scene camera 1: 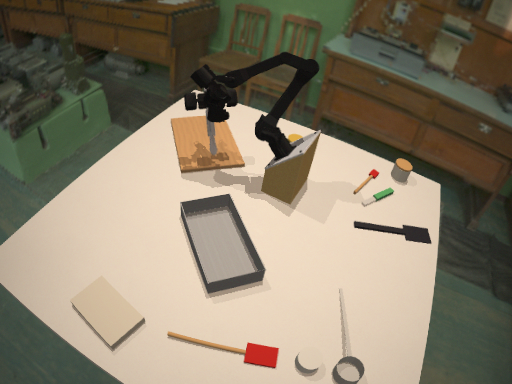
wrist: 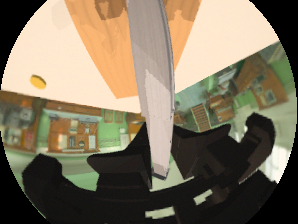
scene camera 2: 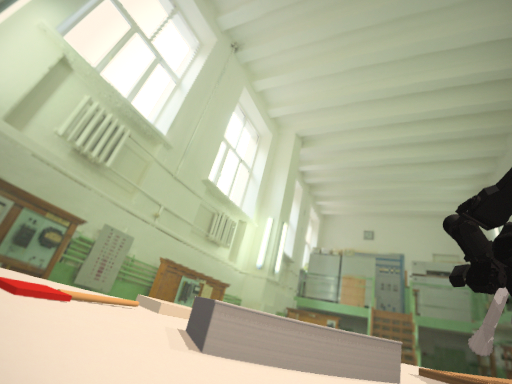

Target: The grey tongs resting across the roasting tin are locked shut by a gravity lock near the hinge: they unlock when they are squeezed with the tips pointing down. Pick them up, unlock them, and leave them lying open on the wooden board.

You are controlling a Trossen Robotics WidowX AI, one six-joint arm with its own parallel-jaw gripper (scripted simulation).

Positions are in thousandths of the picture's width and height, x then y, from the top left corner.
Labels:
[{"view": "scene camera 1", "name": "my gripper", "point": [403, 272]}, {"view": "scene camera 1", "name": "black spatula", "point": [806, 608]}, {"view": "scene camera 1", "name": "wooden board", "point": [376, 371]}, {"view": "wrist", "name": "my gripper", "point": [512, 551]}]

